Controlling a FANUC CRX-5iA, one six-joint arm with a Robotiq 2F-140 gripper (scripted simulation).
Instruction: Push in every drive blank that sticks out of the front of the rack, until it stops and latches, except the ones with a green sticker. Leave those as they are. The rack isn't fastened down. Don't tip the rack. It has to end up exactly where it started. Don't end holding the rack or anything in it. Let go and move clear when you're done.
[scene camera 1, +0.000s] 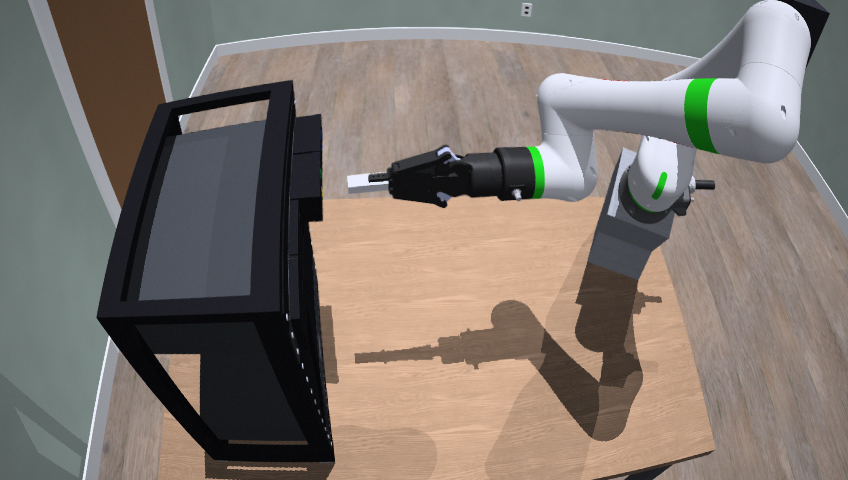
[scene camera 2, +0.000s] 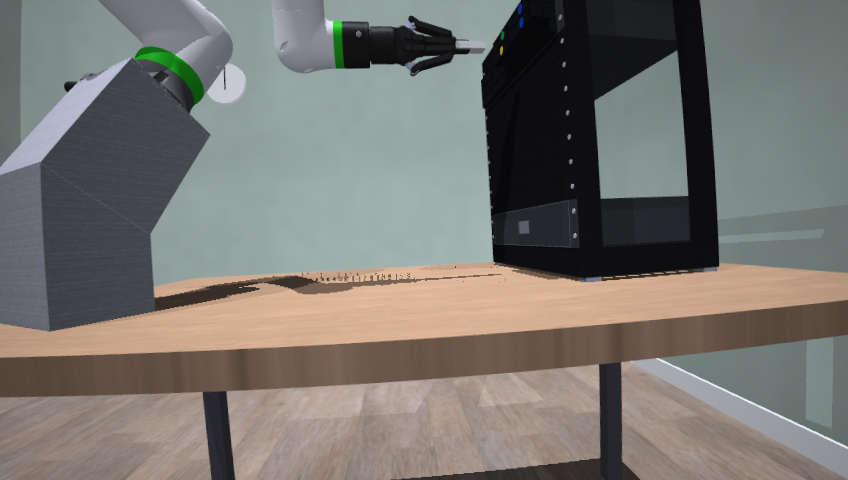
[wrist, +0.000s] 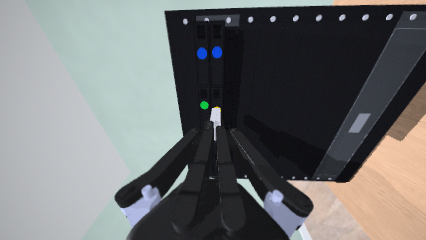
Path:
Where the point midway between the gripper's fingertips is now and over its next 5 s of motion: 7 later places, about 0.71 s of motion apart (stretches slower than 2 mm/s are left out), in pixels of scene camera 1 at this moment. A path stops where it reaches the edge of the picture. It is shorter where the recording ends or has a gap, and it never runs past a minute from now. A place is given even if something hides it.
The gripper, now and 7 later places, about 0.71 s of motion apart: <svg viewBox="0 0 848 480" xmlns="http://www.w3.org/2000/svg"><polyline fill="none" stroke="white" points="348,184 327,190 320,191 314,192 309,192 307,192 302,193 311,192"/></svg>

